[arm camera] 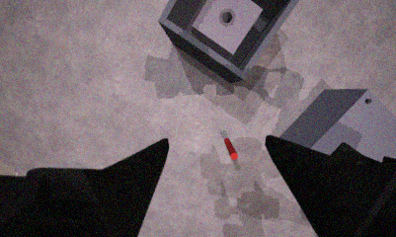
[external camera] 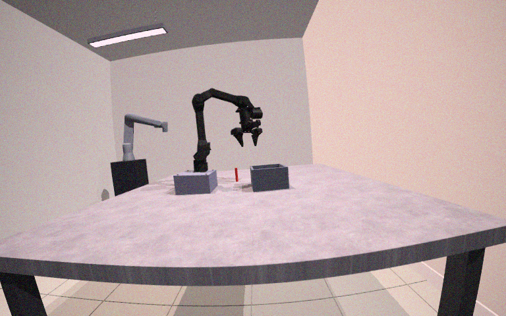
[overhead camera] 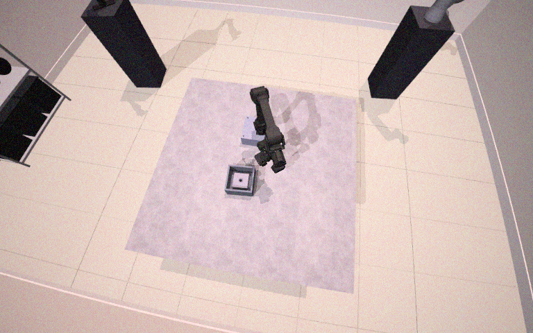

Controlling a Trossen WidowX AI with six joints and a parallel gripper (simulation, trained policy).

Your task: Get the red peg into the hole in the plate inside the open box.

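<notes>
My gripper tip is now 80 mm past the red peg, 40 mm to the right of it and 160 mm above it. From my gripper tip the other things lie so: grey box: 60 mm ahead, 160 mm to the right, 170 mm below.
</notes>
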